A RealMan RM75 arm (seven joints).
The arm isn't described. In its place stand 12 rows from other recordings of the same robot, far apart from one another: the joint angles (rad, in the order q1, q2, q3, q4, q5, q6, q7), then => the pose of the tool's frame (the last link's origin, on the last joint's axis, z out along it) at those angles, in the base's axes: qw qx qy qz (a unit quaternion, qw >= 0); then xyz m.
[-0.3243, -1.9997, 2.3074, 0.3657, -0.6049, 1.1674, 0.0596] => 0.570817 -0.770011 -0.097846 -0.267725 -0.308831 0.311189 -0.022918
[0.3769, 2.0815, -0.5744, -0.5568, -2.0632, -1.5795, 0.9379] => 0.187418 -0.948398 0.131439 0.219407 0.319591 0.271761 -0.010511
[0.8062, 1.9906, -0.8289, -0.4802, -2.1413, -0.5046, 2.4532] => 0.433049 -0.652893 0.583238 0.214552 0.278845 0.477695 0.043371
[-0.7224, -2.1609, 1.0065, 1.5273, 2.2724, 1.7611, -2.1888] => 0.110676 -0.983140 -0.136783 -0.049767 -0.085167 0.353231 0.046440
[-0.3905, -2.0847, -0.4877, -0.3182, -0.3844, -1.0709, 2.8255] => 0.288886 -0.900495 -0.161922 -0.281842 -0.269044 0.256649 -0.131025
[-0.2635, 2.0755, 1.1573, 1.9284, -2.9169, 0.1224, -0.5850] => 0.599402 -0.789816 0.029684 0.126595 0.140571 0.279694 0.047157
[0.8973, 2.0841, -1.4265, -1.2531, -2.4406, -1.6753, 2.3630] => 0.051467 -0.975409 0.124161 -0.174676 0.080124 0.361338 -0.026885
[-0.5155, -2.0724, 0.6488, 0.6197, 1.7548, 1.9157, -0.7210] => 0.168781 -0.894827 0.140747 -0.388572 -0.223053 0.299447 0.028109
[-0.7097, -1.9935, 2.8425, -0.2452, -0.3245, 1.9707, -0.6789] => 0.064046 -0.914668 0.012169 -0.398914 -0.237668 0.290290 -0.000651
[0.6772, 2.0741, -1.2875, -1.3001, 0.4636, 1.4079, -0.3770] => 0.277945 -0.864334 0.404735 -0.108918 0.172134 0.396346 0.021155
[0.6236, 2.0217, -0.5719, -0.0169, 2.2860, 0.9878, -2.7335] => 0.597106 -0.688748 0.293944 0.287555 0.333903 0.390016 0.022622
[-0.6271, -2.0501, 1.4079, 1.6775, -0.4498, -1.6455, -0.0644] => 0.312134 -0.812342 -0.485893 0.081124 -0.122263 0.359323 0.048759
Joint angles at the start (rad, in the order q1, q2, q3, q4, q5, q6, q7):
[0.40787, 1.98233, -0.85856, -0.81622, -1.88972, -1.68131, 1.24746]
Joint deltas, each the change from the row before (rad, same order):
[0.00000, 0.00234, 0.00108, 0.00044, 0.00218, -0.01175, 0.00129]
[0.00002, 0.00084, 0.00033, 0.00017, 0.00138, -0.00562, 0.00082]
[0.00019, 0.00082, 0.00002, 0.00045, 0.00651, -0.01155, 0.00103]
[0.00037, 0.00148, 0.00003, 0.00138, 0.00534, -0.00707, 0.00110]
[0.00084, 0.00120, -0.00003, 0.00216, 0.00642, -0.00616, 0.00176]
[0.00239, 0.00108, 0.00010, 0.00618, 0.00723, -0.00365, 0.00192]
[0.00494, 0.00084, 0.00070, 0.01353, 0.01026, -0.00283, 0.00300]
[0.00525, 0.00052, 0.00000, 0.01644, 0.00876, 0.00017, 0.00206]
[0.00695, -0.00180, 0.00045, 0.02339, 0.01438, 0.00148, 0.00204]
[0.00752, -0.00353, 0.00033, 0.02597, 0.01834, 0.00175, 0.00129]
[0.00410, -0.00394, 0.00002, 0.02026, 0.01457, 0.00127, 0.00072]
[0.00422, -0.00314, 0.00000, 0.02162, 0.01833, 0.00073, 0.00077]
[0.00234, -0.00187, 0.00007, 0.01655, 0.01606, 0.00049, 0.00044]
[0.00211, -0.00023, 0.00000, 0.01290, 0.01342, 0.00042, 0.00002]
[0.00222, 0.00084, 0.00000, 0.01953, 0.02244, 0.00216, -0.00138]
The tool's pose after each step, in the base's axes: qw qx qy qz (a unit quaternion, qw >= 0); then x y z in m. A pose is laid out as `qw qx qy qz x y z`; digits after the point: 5 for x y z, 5 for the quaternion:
0.11806 -0.96818 0.08752 0.20256 0.27368 0.30538 0.04313
0.11567 -0.96802 0.08733 0.20475 0.27300 0.30471 0.04289
0.11146 -0.96744 0.08611 0.21031 0.27130 0.30359 0.04288
0.10863 -0.96676 0.08588 0.21494 0.26997 0.30288 0.04247
0.10619 -0.96590 0.08602 0.21991 0.26858 0.30242 0.04213
0.10410 -0.96472 0.08740 0.22549 0.26722 0.30240 0.04137
0.10139 -0.96273 0.09104 0.23365 0.26563 0.30274 0.04000
0.09894 -0.96078 0.09572 0.24072 0.26461 0.30318 0.03816
0.09740 -0.95785 0.10208 0.25022 0.26369 0.30415 0.03669
0.09675 -0.95435 0.10852 0.26092 0.26277 0.30546 0.03582
0.09680 -0.95153 0.11415 0.26868 0.26278 0.30610 0.03559
0.09701 -0.94792 0.12010 0.27859 0.26234 0.30676 0.03522
0.09770 -0.94466 0.12495 0.28715 0.26200 0.30712 0.03495
0.09817 -0.94183 0.12855 0.29461 0.26136 0.30743 0.03438
0.10014 -0.93697 0.13409 0.30671 0.26042 0.30787 0.03329

